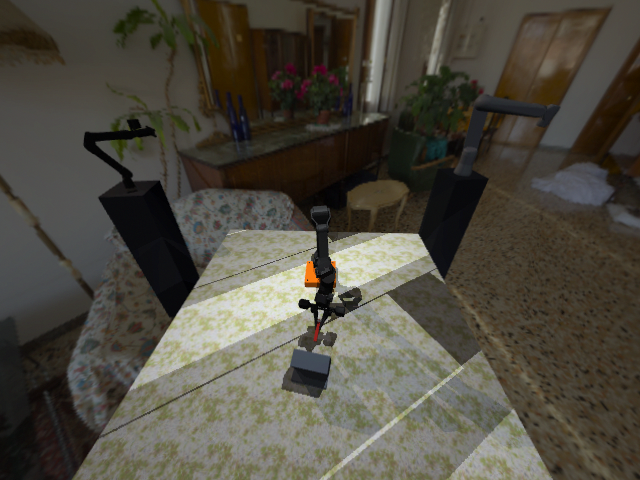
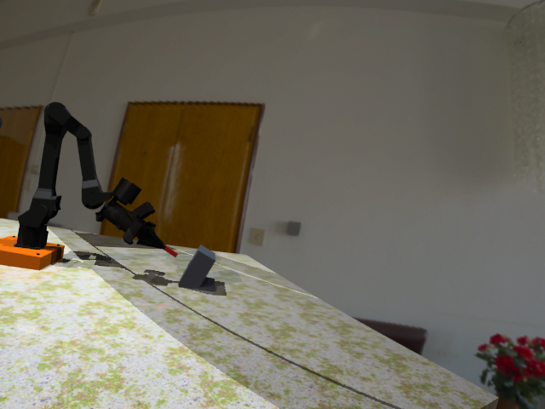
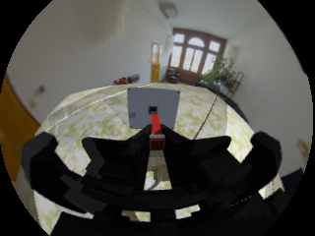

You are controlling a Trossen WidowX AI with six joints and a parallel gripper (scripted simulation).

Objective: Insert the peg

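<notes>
Now: the dark grey sloped panel 100 mm ahead of my gripper tip, 30 mm to the right of it and 40 mm below it. Also, from my gripper tip: red peg 10 mm behind, 10 mm above.
</notes>
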